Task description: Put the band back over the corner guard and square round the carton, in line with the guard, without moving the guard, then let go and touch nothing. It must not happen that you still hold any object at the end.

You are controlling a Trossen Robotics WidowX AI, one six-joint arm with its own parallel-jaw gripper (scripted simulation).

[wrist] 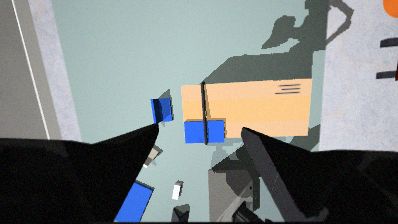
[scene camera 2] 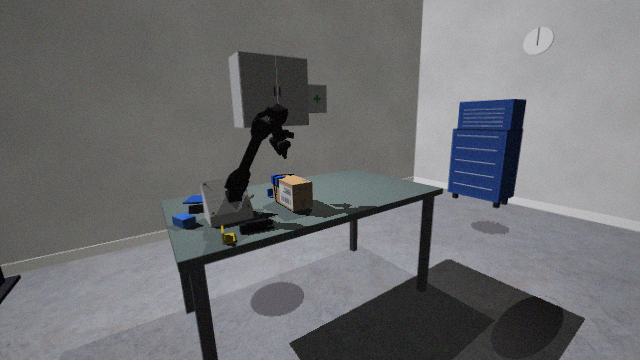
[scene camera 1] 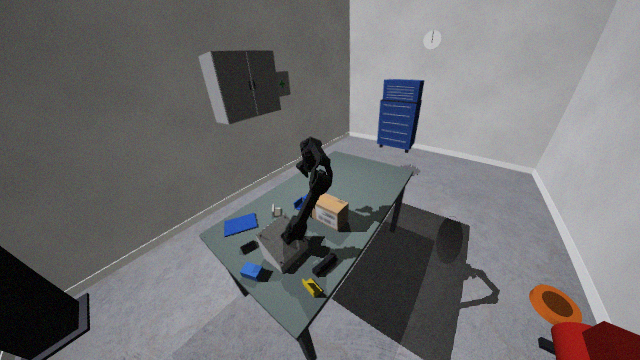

Labels:
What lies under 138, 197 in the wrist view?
A flat blue pad.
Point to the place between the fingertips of my gripper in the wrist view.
At 200, 129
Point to a carton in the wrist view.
At 276, 107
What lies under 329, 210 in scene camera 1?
A carton.

